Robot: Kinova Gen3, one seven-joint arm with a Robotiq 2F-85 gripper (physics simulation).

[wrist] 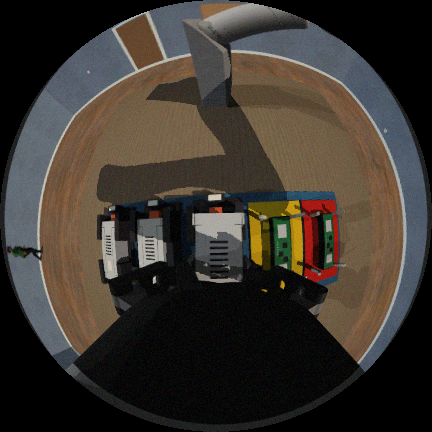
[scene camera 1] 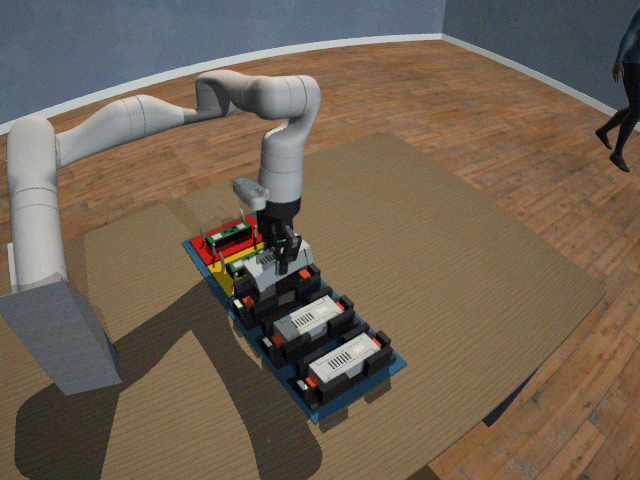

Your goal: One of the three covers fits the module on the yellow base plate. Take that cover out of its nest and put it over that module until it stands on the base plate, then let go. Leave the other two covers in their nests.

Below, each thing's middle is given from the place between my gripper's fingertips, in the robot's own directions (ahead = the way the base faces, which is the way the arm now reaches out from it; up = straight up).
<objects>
Now: the yellow base plate (wrist: 259, 229) 20 mm behind my hand, 100 mm to the left of it and 80 mm below it. The rest, counted from my hand: red base plate (scene camera 1: 206, 254) (50 mm behind, 210 mm to the left, 80 mm below).
</objects>
